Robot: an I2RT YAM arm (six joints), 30 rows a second.
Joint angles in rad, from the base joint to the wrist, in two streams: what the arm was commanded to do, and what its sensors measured. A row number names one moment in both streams.
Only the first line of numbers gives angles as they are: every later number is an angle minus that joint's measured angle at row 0.
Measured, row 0:
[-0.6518, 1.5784, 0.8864, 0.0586, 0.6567, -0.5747]
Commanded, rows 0 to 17:
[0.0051, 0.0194, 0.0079, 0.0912, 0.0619, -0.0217]
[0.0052, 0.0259, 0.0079, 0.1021, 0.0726, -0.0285]
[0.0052, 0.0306, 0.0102, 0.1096, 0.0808, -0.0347]
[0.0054, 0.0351, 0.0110, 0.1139, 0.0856, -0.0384]
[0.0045, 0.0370, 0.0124, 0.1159, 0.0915, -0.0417]
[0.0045, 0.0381, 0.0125, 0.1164, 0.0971, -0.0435]
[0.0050, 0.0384, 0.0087, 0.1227, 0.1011, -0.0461]
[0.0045, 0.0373, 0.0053, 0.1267, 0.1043, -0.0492]
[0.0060, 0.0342, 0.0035, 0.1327, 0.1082, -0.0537]
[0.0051, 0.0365, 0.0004, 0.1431, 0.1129, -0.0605]
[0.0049, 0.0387, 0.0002, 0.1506, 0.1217, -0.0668]
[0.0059, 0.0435, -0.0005, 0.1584, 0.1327, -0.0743]
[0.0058, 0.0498, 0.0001, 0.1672, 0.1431, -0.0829]
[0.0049, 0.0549, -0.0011, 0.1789, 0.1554, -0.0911]
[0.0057, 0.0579, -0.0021, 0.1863, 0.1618, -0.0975]
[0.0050, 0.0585, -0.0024, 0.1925, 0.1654, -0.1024]
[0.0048, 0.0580, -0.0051, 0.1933, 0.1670, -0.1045]
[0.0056, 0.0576, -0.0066, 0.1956, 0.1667, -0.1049]
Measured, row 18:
[0.0035, 0.0564, -0.0039, 0.1415, 0.1331, -0.0847]
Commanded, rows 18 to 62:
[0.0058, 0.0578, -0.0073, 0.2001, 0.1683, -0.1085]
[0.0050, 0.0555, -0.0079, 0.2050, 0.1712, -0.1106]
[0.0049, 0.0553, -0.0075, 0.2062, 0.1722, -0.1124]
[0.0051, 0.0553, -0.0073, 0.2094, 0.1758, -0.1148]
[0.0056, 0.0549, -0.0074, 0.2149, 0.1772, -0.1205]
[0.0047, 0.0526, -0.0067, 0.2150, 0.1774, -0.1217]
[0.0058, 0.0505, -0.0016, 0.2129, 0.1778, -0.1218]
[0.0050, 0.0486, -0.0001, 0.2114, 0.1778, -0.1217]
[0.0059, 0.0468, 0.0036, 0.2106, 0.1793, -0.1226]
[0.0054, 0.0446, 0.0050, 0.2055, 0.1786, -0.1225]
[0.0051, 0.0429, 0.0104, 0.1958, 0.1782, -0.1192]
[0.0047, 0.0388, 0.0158, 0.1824, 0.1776, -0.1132]
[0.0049, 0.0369, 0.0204, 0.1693, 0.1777, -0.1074]
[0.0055, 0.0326, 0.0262, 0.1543, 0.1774, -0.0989]
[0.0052, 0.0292, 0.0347, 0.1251, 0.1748, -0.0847]
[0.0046, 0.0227, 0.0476, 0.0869, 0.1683, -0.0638]
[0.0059, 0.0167, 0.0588, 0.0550, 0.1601, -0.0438]
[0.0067, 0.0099, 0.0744, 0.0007, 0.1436, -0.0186]
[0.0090, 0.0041, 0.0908, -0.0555, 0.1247, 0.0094]
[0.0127, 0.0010, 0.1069, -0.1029, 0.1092, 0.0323]
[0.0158, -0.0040, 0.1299, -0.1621, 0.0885, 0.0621]
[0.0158, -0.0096, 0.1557, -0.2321, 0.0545, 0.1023]
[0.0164, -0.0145, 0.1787, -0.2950, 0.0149, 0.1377]
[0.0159, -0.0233, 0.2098, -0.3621, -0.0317, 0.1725]
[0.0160, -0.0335, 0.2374, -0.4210, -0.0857, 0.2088]
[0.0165, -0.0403, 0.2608, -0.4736, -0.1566, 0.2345]
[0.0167, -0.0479, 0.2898, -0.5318, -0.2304, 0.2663]
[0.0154, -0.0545, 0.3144, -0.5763, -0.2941, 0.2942]
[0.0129, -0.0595, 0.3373, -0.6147, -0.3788, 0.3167]
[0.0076, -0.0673, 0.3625, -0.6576, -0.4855, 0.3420]
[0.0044, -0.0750, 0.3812, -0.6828, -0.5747, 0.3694]
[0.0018, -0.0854, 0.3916, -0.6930, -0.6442, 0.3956]
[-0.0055, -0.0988, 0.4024, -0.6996, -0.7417, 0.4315]
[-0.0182, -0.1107, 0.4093, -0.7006, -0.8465, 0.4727]
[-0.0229, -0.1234, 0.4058, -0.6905, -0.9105, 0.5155]
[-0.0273, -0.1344, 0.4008, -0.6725, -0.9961, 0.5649]
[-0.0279, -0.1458, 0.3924, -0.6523, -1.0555, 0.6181]
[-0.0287, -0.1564, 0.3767, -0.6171, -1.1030, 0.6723]
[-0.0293, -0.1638, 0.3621, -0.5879, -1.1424, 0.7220]
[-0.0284, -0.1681, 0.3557, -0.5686, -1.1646, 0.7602]
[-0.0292, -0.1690, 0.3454, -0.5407, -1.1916, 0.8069]
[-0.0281, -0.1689, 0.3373, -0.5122, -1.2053, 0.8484]
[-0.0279, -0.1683, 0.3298, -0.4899, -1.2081, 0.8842]
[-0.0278, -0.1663, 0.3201, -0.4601, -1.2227, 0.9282]
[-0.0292, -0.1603, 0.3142, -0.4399, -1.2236, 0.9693]
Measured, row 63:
[-0.0282, -0.1618, 0.3261, -0.5494, -1.1124, 0.7771]
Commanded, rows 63 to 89:
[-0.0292, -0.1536, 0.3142, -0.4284, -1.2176, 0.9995]
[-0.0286, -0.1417, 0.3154, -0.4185, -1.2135, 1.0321]
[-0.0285, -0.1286, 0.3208, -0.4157, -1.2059, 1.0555]
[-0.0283, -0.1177, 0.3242, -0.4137, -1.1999, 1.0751]
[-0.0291, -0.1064, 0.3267, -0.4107, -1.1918, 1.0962]
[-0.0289, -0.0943, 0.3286, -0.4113, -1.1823, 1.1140]
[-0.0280, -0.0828, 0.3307, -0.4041, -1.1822, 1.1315]
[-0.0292, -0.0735, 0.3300, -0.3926, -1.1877, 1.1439]
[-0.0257, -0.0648, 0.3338, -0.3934, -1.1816, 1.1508]
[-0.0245, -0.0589, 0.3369, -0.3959, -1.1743, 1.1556]
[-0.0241, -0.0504, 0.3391, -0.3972, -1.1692, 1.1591]
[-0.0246, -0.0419, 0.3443, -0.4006, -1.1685, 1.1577]
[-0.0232, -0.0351, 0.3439, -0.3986, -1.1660, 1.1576]
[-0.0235, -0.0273, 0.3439, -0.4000, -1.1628, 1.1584]
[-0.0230, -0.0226, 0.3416, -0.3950, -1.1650, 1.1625]
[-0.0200, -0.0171, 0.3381, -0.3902, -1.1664, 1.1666]
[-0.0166, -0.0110, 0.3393, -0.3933, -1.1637, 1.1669]
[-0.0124, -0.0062, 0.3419, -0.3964, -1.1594, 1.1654]
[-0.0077, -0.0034, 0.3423, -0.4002, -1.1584, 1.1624]
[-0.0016, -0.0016, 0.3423, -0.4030, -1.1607, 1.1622]
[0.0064, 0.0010, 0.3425, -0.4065, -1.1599, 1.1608]
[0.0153, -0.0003, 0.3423, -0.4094, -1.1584, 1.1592]
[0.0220, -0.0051, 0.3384, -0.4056, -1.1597, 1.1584]
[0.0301, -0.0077, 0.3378, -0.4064, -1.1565, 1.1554]
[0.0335, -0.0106, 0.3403, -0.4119, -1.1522, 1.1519]
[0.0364, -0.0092, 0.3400, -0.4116, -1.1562, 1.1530]
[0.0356, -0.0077, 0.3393, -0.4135, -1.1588, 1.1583]
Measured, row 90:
[0.0317, -0.0016, 0.3360, -0.4231, -1.1646, 1.1498]
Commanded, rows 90 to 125:
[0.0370, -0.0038, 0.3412, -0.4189, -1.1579, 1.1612]
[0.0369, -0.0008, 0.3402, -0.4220, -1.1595, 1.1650]
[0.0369, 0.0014, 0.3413, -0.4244, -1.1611, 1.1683]
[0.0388, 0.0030, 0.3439, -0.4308, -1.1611, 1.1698]
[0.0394, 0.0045, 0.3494, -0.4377, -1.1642, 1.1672]
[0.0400, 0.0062, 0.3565, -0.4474, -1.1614, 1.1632]
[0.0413, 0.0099, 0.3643, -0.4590, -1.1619, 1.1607]
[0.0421, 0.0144, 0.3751, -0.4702, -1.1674, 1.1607]
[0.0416, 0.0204, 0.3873, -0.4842, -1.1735, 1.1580]
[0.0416, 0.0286, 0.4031, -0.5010, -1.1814, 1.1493]
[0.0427, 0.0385, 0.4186, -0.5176, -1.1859, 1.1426]
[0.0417, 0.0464, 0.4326, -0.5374, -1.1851, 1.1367]
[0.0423, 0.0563, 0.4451, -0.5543, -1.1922, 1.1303]
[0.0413, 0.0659, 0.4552, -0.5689, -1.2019, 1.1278]
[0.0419, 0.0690, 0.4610, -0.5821, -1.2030, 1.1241]
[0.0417, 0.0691, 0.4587, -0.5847, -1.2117, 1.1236]
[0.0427, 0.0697, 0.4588, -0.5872, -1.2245, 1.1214]
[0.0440, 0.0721, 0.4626, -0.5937, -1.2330, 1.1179]
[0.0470, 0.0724, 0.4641, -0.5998, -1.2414, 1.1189]
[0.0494, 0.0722, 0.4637, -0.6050, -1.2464, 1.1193]
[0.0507, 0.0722, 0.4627, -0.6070, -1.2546, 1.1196]
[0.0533, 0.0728, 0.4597, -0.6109, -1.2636, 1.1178]
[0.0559, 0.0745, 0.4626, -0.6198, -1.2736, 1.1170]
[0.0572, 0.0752, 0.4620, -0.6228, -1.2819, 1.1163]
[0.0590, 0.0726, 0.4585, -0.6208, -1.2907, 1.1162]
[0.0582, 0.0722, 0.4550, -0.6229, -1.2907, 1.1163]
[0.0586, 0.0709, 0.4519, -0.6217, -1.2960, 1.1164]
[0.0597, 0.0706, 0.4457, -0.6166, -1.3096, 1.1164]
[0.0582, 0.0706, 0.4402, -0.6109, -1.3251, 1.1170]
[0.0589, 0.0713, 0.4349, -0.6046, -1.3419, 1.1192]
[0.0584, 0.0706, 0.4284, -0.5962, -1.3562, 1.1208]
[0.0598, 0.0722, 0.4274, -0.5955, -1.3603, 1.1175]
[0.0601, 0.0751, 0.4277, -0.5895, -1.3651, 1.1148]
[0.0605, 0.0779, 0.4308, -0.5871, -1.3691, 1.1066]
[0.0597, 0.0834, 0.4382, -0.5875, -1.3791, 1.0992]
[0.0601, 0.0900, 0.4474, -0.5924, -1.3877, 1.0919]
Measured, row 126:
[0.0561, 0.0808, 0.4314, -0.6257, -1.3180, 1.1215]
